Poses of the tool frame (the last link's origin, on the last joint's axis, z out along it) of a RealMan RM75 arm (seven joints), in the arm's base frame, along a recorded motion.
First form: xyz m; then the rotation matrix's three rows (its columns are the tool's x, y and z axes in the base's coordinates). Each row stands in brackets.
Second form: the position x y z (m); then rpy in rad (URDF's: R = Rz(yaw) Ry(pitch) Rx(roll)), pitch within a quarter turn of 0, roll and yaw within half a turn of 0. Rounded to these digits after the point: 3 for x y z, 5 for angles.
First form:
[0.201 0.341 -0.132], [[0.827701 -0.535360 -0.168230], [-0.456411 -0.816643 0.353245], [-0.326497 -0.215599 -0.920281]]
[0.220 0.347 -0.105], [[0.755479 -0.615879 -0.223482], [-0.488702 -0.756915 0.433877], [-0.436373 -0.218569 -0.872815]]
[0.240 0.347 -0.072], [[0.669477 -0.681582 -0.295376], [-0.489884 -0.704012 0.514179], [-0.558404 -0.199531 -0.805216]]
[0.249 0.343 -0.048], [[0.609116 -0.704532 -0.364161], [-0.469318 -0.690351 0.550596], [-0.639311 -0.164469 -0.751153]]
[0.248 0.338 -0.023], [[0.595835 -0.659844 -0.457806], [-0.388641 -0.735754 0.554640], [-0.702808 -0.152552 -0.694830]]
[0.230 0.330 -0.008], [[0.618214 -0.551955 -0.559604], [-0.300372 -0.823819 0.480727], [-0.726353 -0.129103 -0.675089]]
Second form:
0.201 0.341 -0.132 -2.91147 0.33260 -0.50393
0.220 0.347 -0.105 -2.89622 0.45156 -0.57418
0.240 0.347 -0.072 -2.89869 0.59246 -0.63171
0.249 0.343 -0.048 -2.92604 0.69360 -0.65649
0.248 0.338 -0.023 -2.92547 0.77934 -0.57796
0.230 0.330 -0.008 -2.95264 0.81300 -0.45228

